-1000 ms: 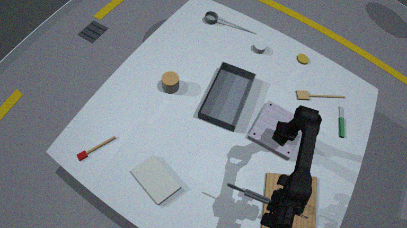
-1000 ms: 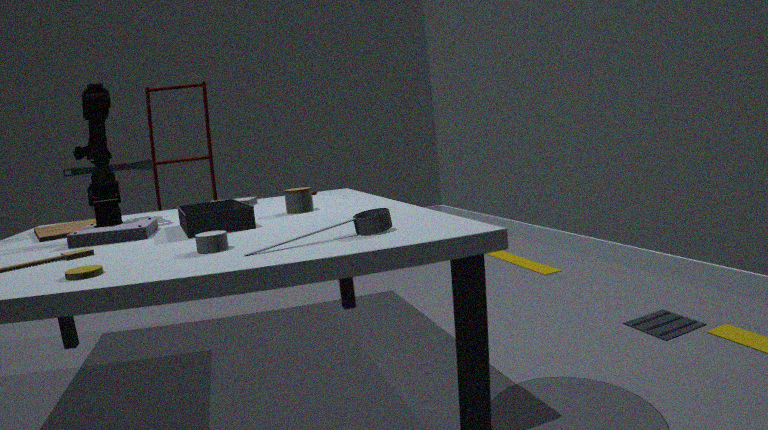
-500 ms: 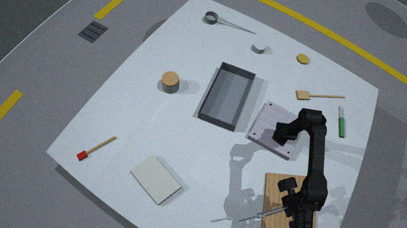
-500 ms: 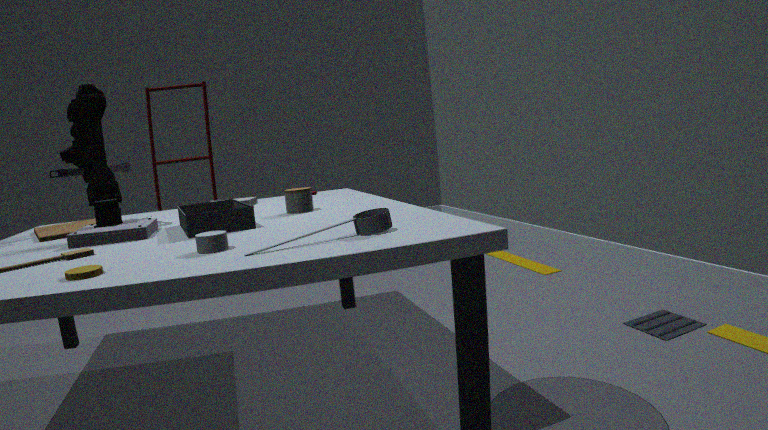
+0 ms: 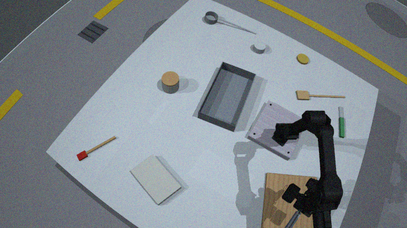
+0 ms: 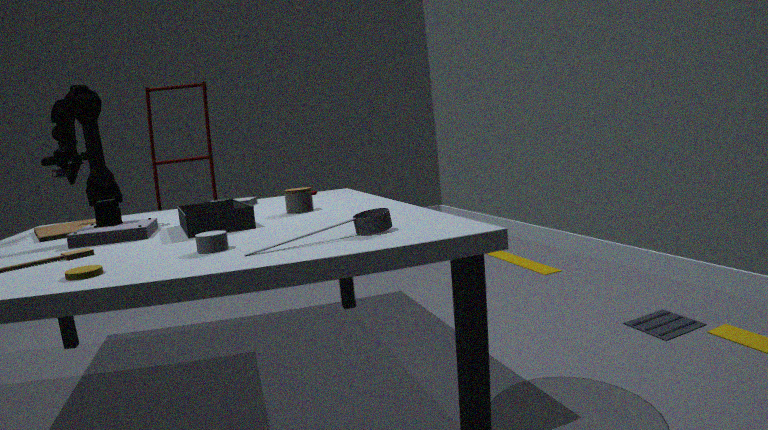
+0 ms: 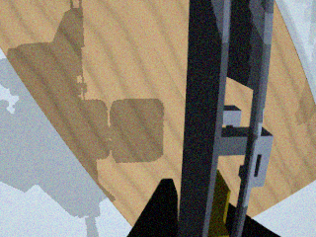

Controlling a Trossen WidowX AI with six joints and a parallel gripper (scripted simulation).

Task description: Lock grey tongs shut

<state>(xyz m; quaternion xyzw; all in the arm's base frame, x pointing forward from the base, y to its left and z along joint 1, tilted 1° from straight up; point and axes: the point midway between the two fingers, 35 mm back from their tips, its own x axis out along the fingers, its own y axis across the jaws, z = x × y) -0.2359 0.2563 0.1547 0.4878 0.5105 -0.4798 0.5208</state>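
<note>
Right now the yellow slider is 40 mm above my gripper tip and 20 mm to the right of it. Round my gripper tip: pale slab 500 mm ahead, 240 mm to the left, 140 mm below; green-handled tool 580 mm to the right, 150 mm below, 30 mm ahead; wooden board 150 mm below, 20 mm behind, 10 mm to the right.
</note>
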